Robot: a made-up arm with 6 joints. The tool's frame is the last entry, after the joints. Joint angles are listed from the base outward. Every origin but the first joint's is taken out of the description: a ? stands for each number. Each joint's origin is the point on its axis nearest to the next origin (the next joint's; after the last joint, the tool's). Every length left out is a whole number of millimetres.
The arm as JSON. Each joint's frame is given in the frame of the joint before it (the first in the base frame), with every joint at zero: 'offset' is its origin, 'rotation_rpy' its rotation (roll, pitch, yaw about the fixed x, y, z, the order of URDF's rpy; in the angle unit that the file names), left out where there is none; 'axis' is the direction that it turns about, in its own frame. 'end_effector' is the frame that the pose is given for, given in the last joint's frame.
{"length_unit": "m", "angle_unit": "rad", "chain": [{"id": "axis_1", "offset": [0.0, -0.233, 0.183], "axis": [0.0, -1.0, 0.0]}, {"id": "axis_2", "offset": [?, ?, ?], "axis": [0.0, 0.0, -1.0]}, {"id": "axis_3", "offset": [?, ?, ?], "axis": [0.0, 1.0, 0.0]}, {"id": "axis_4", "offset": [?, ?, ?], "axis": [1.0, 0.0, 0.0]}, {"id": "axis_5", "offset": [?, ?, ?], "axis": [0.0, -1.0, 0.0]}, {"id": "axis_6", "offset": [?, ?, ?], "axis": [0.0, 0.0, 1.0]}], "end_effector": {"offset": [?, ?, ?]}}
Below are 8 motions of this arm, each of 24 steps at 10 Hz.
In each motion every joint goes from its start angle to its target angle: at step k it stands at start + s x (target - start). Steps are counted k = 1, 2, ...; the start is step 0. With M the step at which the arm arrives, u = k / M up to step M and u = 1 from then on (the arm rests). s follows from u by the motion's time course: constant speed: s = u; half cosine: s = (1 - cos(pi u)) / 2; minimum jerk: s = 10 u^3 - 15 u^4 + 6 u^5.
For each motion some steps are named. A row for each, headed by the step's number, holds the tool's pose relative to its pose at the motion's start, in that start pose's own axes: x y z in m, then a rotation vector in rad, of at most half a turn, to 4 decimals.
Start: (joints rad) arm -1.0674 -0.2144 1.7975 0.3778 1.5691 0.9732
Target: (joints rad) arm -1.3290 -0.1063 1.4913 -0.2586 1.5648 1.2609
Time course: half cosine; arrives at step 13
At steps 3, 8, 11, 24:
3: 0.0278 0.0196 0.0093 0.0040 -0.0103 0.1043
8: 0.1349 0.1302 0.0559 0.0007 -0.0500 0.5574
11: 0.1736 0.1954 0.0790 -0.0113 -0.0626 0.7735
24: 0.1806 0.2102 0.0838 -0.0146 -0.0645 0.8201

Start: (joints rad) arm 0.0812 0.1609 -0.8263 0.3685 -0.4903 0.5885
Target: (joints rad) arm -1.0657 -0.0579 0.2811 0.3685 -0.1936 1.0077
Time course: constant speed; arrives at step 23
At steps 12, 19, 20, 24:
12: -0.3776 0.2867 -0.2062 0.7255 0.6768 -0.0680
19: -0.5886 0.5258 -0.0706 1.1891 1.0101 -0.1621
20: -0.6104 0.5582 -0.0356 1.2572 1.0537 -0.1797
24: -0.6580 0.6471 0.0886 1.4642 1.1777 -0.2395

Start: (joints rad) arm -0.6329 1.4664 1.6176 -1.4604 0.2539 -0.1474
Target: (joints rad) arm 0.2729 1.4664 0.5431 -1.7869 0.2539 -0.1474
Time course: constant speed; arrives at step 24
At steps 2, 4, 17, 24:
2: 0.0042 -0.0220 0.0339 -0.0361 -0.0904 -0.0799
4: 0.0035 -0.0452 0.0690 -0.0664 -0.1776 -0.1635
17: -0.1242 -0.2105 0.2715 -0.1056 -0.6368 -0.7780
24: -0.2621 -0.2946 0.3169 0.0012 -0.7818 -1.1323

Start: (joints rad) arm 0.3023 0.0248 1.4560 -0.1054 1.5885 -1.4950
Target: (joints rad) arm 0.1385 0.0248 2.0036 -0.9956 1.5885 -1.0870
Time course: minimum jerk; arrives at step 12
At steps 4, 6, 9, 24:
4: 0.0409 -0.0566 0.0543 -0.1422 0.0492 0.2715
6: 0.1073 -0.0976 0.1374 -0.3162 0.1812 0.6400
9: 0.1973 -0.0901 0.2351 -0.4861 0.4765 1.1159
24: 0.2175 -0.0793 0.2540 -0.5128 0.5742 1.2319

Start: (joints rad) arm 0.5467 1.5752 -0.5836 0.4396 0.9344 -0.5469
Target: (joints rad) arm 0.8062 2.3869 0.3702 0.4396 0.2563 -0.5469
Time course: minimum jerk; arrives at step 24
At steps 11, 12, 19, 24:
11: -0.0118 -0.0719 -0.0993 -0.5879 0.2327 -0.3379
12: -0.0157 -0.0824 -0.1119 -0.6793 0.2835 -0.4260
19: -0.0436 -0.1060 -0.1666 -1.0430 0.6097 -1.0426
24: -0.0470 -0.1037 -0.1743 -1.0706 0.6632 -1.1490

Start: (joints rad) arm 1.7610 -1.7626 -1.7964 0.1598 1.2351 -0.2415
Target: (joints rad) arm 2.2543 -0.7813 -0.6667 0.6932 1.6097 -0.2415
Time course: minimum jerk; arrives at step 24
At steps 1, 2, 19, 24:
1: -0.0004 -0.0001 0.0002 0.0001 0.0007 0.0003
2: -0.0028 -0.0010 0.0015 0.0006 0.0051 0.0023
19: -0.2060 -0.4094 0.2900 -0.3531 0.3967 0.5177
24: -0.1987 -0.4411 0.3025 -0.3956 0.3699 0.5573

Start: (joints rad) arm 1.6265 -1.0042 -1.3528 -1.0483 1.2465 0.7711
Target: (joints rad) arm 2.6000 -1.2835 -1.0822 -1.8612 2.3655 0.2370
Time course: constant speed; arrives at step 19
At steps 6, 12, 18, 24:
6: -0.0916 0.1445 0.2949 -0.3962 -0.4969 0.0834
12: -0.2983 0.3506 0.4569 -0.6721 -1.0729 0.2360
18: -0.5517 0.5292 0.4557 -0.7892 -1.6711 0.5212
24: -0.5926 0.5515 0.4421 -0.7903 -1.7667 0.5864

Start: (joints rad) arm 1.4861 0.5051 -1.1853 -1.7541 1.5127 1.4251
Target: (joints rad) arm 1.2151 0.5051 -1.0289 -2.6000 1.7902 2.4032
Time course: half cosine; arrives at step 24
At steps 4, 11, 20, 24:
4: 0.0389 0.0122 0.0220 -0.0295 -0.0246 0.1266
11: 0.2094 0.1644 0.1619 -0.2439 -0.1301 0.8129
20: 0.2297 0.5232 0.3090 -0.6786 -0.1492 1.6994
24: 0.2111 0.5739 0.3169 -0.7501 -0.1364 1.8123

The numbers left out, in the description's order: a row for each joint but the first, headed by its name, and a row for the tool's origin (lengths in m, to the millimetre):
axis_2: -0.093 0.0 -0.167
axis_3: -0.101 0.401 0.0
axis_4: 0.073 0.0 -0.135
axis_5: 0.0 0.207 -0.085
axis_6: 0.224 0.0 -0.042
tool: -0.035 -0.253 0.0

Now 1 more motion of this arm.
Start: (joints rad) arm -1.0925 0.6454 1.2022 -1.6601 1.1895 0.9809
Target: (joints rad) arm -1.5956 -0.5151 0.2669 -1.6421 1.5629 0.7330
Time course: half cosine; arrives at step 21
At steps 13, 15, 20, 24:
13: 0.0853 0.5151 0.2147 -0.7873 -0.0491 0.3981
15: 0.0522 0.6167 0.2725 -0.9514 -0.1496 0.4448
20: -0.0259 0.7521 0.3530 -1.1779 -0.3355 0.4824
24: -0.0288 0.7560 0.3554 -1.1846 -0.3419 0.4829

